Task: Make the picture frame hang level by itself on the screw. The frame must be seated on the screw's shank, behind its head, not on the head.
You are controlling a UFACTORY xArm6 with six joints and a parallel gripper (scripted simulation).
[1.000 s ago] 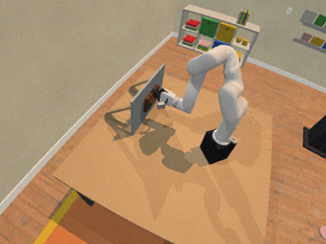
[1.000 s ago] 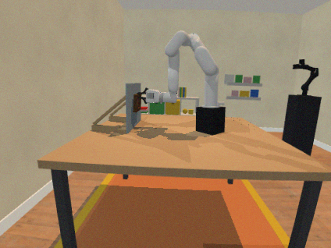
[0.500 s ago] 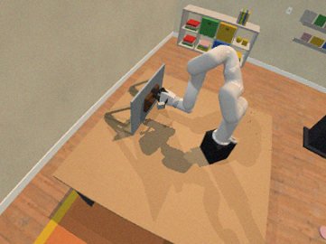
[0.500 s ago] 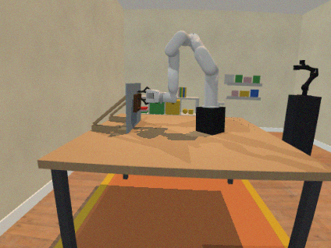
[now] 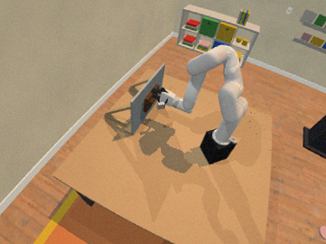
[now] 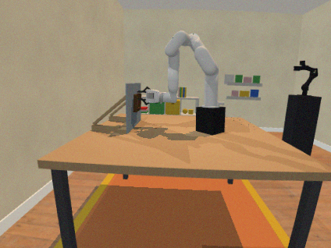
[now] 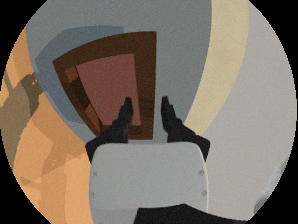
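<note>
The brown picture frame is 20 mm ahead of my hand, 10 mm to the left of it and 50 mm below it. The rest, counted from my hand: grey panel (40 mm ahead, 70 mm below).
</note>
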